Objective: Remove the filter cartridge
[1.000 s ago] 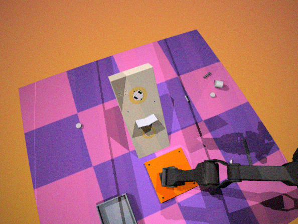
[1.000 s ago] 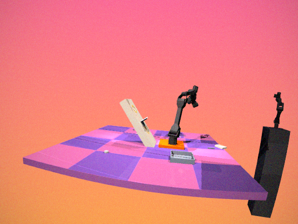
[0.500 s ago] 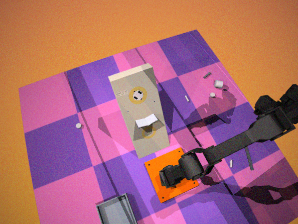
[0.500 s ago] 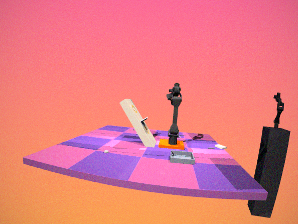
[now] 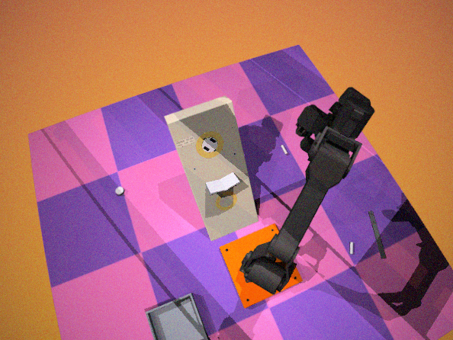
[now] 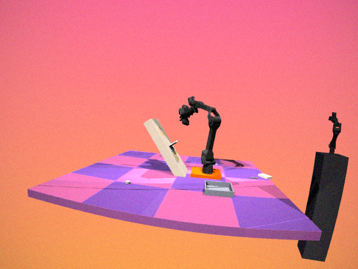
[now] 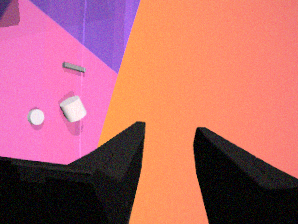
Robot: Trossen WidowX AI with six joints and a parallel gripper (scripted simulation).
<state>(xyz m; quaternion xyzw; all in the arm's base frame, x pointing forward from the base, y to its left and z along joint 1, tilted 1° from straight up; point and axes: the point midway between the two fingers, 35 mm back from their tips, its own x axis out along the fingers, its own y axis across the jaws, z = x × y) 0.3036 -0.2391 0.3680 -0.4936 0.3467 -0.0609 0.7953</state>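
Now: gripper tip 33 cm to the right of the round pale filter cartridge, 10 cm above it and 2 cm short of it. The rest, counted from my gripper tip: grey tray 52 cm to the left, 45 cm behind, 36 cm below.
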